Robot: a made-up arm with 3 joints.
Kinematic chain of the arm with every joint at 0, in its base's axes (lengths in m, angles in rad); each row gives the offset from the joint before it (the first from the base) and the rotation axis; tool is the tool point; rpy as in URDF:
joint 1: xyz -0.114 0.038 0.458 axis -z
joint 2: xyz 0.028 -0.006 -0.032 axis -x
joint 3: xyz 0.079 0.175 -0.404 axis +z
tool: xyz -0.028 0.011 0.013 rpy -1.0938 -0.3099 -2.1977
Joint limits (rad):
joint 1: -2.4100..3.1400
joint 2: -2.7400..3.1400
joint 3: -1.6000..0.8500
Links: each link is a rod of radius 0.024 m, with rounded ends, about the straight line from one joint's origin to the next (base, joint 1, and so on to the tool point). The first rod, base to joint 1, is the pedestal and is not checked.
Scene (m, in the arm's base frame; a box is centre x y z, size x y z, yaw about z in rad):
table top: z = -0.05
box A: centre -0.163 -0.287 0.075 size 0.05 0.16 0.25 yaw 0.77
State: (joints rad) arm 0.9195 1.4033 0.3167
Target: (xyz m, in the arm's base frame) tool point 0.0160 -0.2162 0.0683
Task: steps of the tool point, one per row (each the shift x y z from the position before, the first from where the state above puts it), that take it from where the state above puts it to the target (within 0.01 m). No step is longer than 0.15 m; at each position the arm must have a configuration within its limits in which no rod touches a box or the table.
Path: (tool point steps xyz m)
1: 0.0172 -0.0593 0.0608
2: 0.0374 -0.0523 0.0674
3: 0.0549 -0.0384 0.0725
4: 0.0679 -0.0186 0.0757
5: 0.0535 -0.0008 -0.1134
6: 0.0569 0.0342 -0.1082
7: 0.0498 0.0672 -0.0959
8: 0.0337 0.0945 -0.0772

